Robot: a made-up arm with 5 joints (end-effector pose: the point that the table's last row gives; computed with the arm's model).
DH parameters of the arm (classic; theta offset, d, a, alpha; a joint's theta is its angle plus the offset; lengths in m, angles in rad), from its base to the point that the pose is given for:
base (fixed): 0.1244 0 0.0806 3.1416
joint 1: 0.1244 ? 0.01 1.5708
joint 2: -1.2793 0 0.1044 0
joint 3: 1.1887 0 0.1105 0
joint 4: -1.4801 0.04 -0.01 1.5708
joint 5: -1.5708 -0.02 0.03 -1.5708
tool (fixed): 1.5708 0.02 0 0
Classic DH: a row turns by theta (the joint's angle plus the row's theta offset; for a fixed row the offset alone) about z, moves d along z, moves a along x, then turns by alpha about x.
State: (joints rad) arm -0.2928 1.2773 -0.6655 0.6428 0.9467
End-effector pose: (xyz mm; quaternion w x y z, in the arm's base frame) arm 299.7 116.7 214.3 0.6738 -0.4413 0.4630 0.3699
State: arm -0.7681 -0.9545 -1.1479 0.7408 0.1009
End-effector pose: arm -19.9 -69.6 474.3 0.7315 0.1992 -0.5975 0.2614
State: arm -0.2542 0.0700 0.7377 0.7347 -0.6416
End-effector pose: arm 194.0 43.8 284.7 0.7028 0.1404 0.6848 -0.1318
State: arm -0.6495 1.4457 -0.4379 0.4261 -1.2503
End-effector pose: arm 193.2 110.5 150.8 0.7020 0.2481 0.6457 -0.1694
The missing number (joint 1, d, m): -0.28
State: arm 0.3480 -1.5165 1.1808 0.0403 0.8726
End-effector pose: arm 114.8 35.7 391.6 0.8722 -0.4348 -0.0590 -0.2164
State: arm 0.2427 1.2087 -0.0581 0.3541 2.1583
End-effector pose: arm 265.9 39.5 171.3 0.4150 -0.5998 0.3981 0.5563
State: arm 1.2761 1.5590 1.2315 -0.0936 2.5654
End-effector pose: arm 149.2 43.7 204.8 0.6073 -0.0047 0.3485 0.7139
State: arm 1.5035 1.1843 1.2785 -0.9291 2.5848
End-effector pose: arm 157.5 -9.0 192.6 0.6002 -0.3755 0.6121 0.3522
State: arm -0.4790 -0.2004 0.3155 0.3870 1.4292
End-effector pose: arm 194.9 132.3 391.4 0.6722 -0.6612 0.0317 0.3317
